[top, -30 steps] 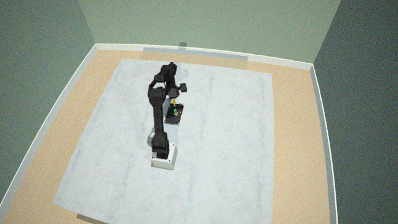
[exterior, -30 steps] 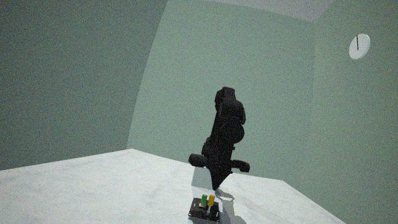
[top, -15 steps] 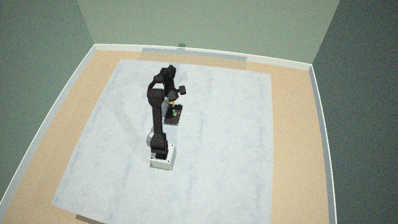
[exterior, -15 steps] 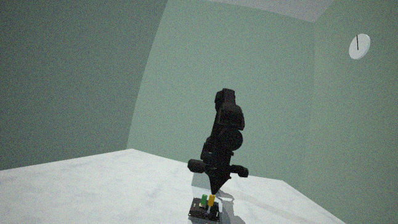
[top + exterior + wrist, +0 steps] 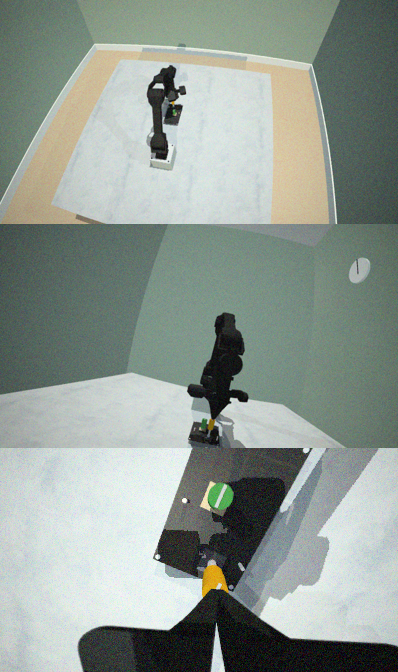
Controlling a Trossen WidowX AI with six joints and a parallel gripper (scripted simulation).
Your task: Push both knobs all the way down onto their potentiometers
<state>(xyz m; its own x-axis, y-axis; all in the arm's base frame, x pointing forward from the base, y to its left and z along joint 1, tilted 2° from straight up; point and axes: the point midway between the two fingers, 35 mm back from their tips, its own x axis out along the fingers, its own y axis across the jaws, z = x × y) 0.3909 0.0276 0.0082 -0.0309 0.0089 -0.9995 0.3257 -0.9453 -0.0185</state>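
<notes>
My gripper tip is now 20 mm above the yellow knob. Round my gripper tip: green knob (60 mm behind, 40 mm below, 20 mm to the right).
</notes>
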